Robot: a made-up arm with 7 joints.
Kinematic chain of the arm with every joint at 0, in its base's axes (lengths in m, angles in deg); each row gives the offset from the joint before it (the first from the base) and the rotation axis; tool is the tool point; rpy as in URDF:
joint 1: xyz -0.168 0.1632 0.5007 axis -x
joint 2: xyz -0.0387 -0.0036 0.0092 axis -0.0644 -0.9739 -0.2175
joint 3: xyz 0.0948 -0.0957 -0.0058 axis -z
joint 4: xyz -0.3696 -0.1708 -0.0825 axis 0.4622 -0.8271 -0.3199
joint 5: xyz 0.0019 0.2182 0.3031 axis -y
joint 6: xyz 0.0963 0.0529 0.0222 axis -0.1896 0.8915 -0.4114
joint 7: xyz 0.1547 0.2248 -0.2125 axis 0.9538 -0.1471 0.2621
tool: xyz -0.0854 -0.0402 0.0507 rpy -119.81 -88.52 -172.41
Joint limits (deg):
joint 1: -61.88..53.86
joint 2: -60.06..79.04
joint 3: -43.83..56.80
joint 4: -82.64..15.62
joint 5: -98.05..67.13
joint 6: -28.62..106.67
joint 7: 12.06..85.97
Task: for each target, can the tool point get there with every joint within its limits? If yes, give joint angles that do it. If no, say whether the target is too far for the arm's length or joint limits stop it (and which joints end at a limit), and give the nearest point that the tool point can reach.
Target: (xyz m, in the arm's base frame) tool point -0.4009 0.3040 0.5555
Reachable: yes | joints 26.76 -25.87 -2.72 -13.22 43.66 87.63 25.99
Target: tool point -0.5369 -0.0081 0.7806
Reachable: yes | joints -20.14 -46.79 -10.18 -30.37 -52.62 34.78 40.90
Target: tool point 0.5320 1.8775 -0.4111
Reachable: no: too far | nearest point 0.0227 0.6891 0.2210 | short by 1.439 m
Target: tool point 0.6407 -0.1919 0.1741
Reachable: no: joint limits stop it (at a limit: joint 1, joint 2, joint 4, joint 7) | nearest point 0.2078 -0.0450 0.1410 | short by 0.458 m
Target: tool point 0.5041 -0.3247 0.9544
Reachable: no: joint limits stop it (at a limit: joint 1, joint 2, joint 3, joint 5, joint 6, joint 7) | nearest point 0.2614 -0.0486 0.8657 | short by 0.378 m
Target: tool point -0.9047 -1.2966 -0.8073
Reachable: no: too far | nearest point -0.4487 -0.3369 0.0526 | short by 1.367 m
